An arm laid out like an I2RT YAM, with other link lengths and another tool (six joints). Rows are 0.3 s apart.
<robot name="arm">
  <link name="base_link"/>
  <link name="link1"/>
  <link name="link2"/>
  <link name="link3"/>
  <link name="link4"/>
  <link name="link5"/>
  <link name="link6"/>
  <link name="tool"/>
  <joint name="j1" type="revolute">
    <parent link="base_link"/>
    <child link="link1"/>
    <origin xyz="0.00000 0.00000 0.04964"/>
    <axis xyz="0 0 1"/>
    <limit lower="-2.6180" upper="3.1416"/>
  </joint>
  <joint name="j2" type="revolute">
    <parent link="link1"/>
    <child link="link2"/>
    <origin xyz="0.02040 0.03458 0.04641" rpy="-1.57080 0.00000 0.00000"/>
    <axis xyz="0 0 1"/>
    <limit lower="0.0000" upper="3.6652"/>
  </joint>
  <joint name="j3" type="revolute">
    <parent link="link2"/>
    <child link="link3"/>
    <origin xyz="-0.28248 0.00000 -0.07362" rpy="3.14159 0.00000 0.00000"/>
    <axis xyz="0 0 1"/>
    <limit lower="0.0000" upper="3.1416"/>
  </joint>
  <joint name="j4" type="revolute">
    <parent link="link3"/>
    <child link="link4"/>
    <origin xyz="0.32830 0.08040 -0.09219"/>
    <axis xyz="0 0 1"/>
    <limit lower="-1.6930" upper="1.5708"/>
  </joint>
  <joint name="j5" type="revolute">
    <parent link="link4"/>
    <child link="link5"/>
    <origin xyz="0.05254 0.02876 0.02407" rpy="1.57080 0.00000 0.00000"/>
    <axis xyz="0 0 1"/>
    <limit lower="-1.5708" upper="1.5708"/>
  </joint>
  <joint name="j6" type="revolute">
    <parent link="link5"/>
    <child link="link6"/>
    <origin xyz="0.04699 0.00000 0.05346" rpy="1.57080 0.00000 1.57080"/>
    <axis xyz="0 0 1"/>
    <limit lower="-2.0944" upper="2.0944"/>
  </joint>
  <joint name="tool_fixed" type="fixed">
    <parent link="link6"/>
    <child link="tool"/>
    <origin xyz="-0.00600 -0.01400 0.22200" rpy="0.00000 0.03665 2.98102"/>
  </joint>
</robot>
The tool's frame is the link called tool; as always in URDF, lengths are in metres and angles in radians.
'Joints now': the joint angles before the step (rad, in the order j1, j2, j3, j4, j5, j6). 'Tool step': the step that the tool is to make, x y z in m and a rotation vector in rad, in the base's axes. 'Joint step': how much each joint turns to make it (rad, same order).
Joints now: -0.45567, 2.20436, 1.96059, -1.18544, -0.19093, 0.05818
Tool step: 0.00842, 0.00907, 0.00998, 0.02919, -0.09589, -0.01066
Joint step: -0.00993, -0.08545, -0.11865, 0.10912, -0.06752, 0.01334
